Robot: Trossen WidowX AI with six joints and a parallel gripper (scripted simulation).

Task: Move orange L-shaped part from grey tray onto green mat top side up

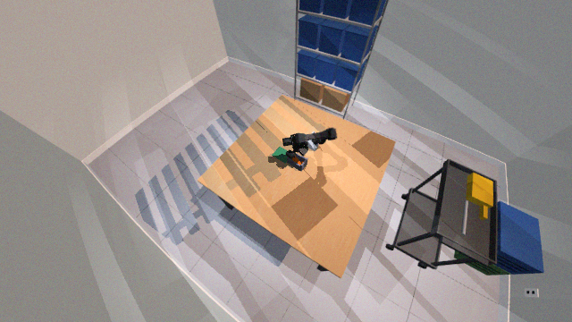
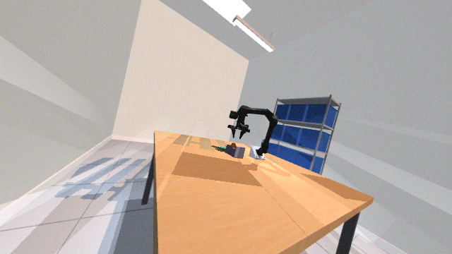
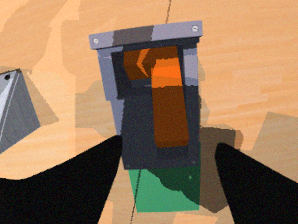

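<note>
Now: the orange L-shaped part 1 cm behind my gripper tip, 2 cm to the left of it and 10 cm below it. Also, from my gripper tip: green mat 3 cm behind, 15 cm to the right, 16 cm below.
</note>
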